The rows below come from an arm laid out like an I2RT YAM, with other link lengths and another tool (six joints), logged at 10 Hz.
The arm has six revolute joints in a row. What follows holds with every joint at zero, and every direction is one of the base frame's.
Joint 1 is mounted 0.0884 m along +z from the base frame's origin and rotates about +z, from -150 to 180 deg.
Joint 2 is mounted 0.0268 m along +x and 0.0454 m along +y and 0.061 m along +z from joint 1 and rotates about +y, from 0 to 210 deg.
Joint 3 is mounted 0.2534 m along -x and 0.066 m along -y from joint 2 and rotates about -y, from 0 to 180 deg.
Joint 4 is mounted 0.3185 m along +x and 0.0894 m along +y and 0.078 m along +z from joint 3 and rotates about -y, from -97 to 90 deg.
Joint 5 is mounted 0.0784 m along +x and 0.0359 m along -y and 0.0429 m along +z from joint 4 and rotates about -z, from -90 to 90 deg.
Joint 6 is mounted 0.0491 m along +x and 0.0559 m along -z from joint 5 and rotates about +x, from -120 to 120 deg.
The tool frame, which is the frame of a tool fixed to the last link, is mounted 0.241 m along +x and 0.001 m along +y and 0.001 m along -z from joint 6; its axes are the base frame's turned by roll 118.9, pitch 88.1 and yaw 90 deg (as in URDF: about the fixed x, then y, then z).
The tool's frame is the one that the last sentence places.
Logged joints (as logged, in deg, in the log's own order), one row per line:
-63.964 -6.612 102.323 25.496 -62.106 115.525
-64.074 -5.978 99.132 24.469 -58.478 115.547
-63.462 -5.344 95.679 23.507 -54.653 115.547
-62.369 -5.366 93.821 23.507 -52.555 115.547
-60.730 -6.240 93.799 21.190 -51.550 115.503
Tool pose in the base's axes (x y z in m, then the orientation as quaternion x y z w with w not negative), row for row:
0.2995 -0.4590 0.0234 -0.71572 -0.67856 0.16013 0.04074
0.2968 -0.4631 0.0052 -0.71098 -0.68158 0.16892 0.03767
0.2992 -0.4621 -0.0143 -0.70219 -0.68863 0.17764 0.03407
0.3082 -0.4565 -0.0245 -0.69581 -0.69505 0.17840 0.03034
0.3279 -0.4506 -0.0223 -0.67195 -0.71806 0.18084 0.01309
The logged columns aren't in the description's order. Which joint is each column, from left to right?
Columns, left to right: joint 1, joint 5, joint 3, joint 6, joint 4, joint 2.
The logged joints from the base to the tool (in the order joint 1, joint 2, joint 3, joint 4, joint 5, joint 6), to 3 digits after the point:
-63.964 115.525 102.323 -62.106 -6.612 25.496
-64.074 115.547 99.132 -58.478 -5.978 24.469
-63.462 115.547 95.679 -54.653 -5.344 23.507
-62.369 115.547 93.821 -52.555 -5.366 23.507
-60.730 115.503 93.799 -51.550 -6.240 21.190

